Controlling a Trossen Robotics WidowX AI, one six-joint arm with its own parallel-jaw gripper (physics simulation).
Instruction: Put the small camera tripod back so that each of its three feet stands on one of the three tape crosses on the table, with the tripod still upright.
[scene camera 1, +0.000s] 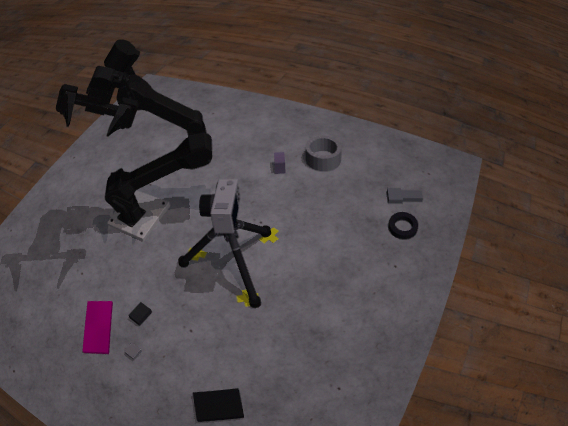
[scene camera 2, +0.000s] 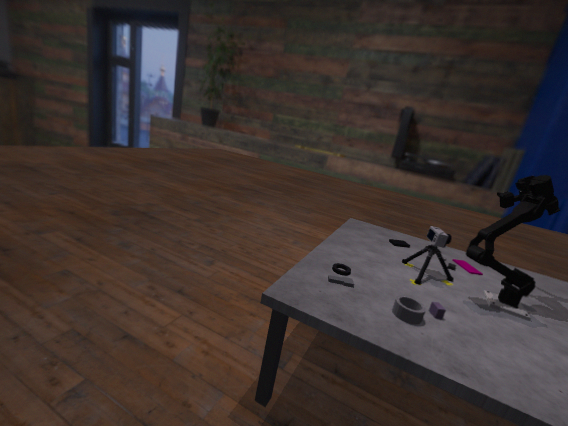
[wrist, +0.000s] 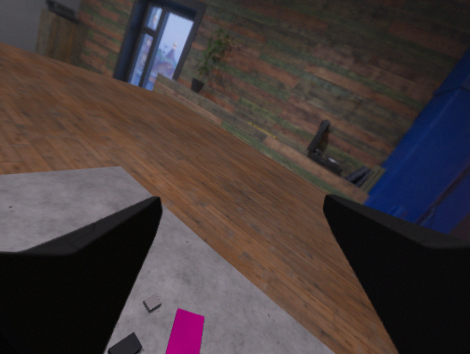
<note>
The gripper (scene camera 1: 87, 129) is open, holding nothing.
The gripper is seen too in the wrist view (wrist: 243, 203).
</note>
